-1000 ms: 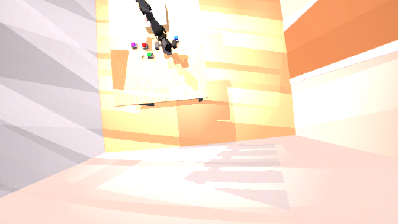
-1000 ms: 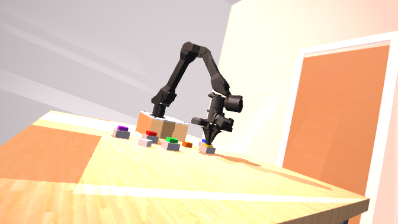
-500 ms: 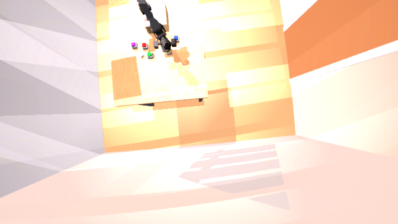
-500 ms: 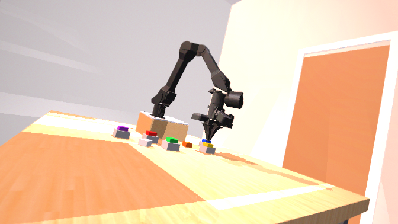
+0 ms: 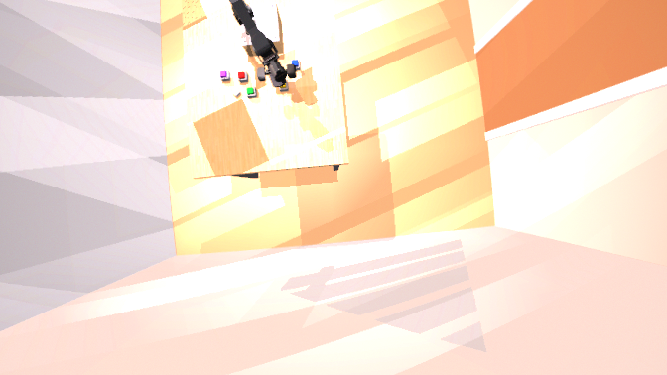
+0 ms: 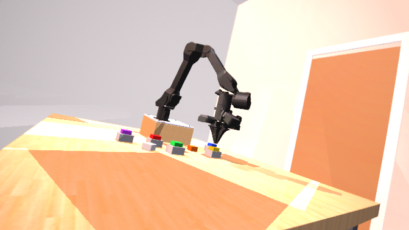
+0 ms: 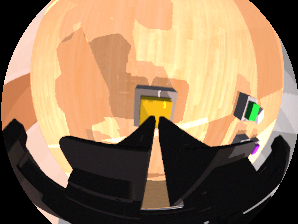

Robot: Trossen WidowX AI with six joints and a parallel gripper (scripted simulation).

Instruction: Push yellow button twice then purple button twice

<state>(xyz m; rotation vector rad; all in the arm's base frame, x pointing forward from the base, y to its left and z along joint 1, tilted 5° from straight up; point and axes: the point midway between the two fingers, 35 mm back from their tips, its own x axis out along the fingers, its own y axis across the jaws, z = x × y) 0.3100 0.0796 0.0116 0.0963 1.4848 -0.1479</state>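
Right now my gripper tip is 20 mm above the yellow button. From my gripper tip the other things lie so: green button: 180 mm to the right, 20 mm below, 10 mm behind; then orange block: 90 mm behind, 40 mm to the right, 40 mm below; then blue button: 100 mm behind, 90 mm to the left, 20 mm below.
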